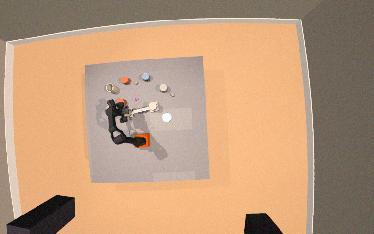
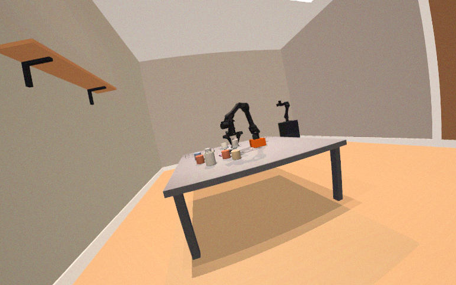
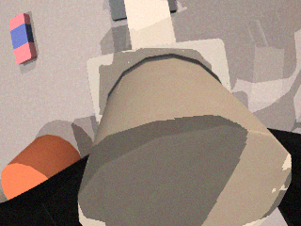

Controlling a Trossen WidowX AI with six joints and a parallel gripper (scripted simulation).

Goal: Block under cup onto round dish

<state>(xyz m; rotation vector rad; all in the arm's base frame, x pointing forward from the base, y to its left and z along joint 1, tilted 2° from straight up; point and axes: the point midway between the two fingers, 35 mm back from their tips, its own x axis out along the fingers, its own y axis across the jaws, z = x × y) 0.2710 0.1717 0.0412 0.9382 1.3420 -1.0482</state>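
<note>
My gripper tip is now 2 cm above the pale grey block and 1 cm to the left of it. Round my gripper tip: blue eraser (15 cm ahead, 9 cm below, 5 cm to the right); balance beam (13 cm to the right, 6 cm below, 4 cm ahead); tan cup (21 cm to the left, 6 cm below, 3 cm ahead).
</note>
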